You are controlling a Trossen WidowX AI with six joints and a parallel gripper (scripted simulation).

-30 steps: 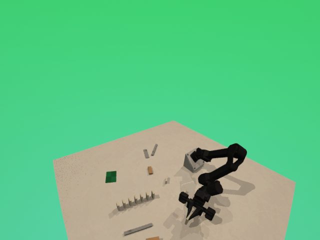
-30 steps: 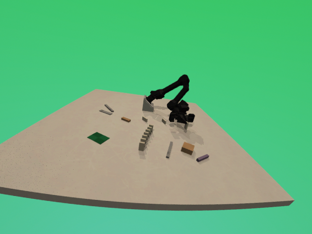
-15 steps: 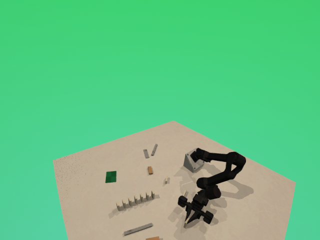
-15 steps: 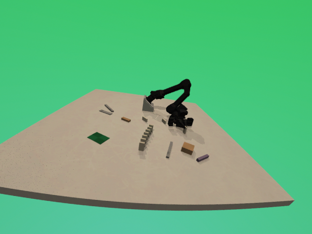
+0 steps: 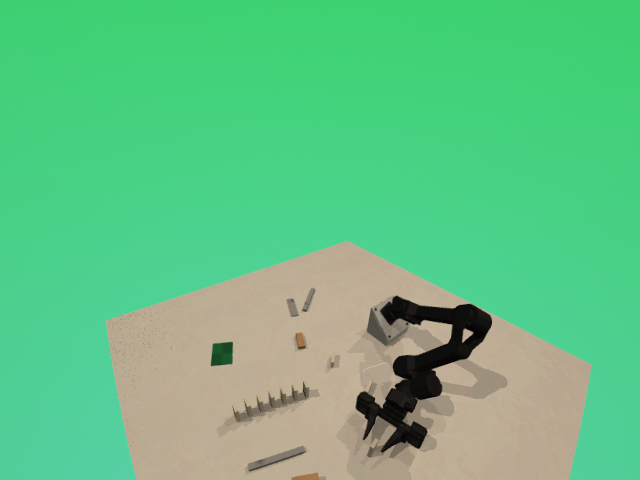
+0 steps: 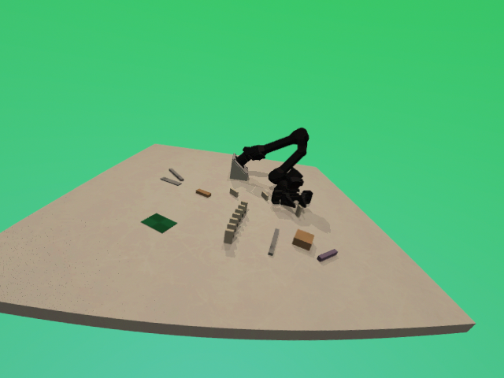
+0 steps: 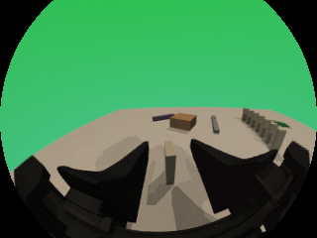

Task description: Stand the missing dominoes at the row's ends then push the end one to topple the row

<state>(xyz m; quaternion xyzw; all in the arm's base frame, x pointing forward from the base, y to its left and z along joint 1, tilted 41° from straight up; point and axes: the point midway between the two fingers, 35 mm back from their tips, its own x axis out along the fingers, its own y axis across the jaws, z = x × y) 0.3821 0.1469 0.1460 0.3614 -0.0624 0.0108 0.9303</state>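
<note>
My gripper tip is now 16 cm short of the brown box, 5 cm to the left of it and 3 cm above it. Round my gripper tip: long grey bar (16 cm ahead, 15 cm to the right, 4 cm below); then purple bar (23 cm ahead, 1 cm to the left, 4 cm below); then green patch (8 cm ahead, 53 cm to the right, 5 cm below).
</note>
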